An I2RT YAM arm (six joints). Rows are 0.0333 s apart.
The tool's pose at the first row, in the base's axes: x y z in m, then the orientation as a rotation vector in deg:
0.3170 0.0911 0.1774 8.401 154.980 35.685
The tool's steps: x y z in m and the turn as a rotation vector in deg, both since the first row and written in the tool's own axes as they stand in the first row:
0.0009 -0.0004 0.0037 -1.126 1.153 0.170
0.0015 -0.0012 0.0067 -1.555 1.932 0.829
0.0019 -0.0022 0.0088 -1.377 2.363 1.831
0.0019 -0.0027 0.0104 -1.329 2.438 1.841
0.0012 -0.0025 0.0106 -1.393 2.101 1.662
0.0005 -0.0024 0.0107 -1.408 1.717 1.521
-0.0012 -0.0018 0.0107 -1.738 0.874 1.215
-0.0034 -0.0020 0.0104 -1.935 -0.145 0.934
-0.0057 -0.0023 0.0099 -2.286 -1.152 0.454
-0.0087 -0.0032 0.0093 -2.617 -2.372 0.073
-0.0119 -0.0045 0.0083 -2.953 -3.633 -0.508
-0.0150 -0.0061 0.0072 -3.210 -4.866 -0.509
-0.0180 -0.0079 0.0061 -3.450 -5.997 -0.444
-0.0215 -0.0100 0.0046 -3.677 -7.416 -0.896
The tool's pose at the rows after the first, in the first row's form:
0.3175 0.0924 0.1738 8.026 155.700 37.526
0.3180 0.0930 0.1708 8.603 156.345 38.490
0.3184 0.0930 0.1684 9.911 156.903 38.651
0.3190 0.0932 0.1669 9.917 156.993 38.608
0.3197 0.0933 0.1670 9.745 156.633 38.558
0.3204 0.0934 0.1672 9.651 156.248 38.442
0.3220 0.0936 0.1680 9.374 155.295 38.589
0.3239 0.0929 0.1689 9.214 154.223 38.517
0.3259 0.0920 0.1699 8.744 153.090 38.594
0.3284 0.0904 0.1710 8.473 151.768 38.615
0.3310 0.0883 0.1723 7.947 150.388 38.571
0.3335 0.0858 0.1735 8.210 149.114 38.595
0.3358 0.0833 0.1746 8.534 147.949 38.638
0.3385 0.0801 0.1761 8.252 146.471 38.440

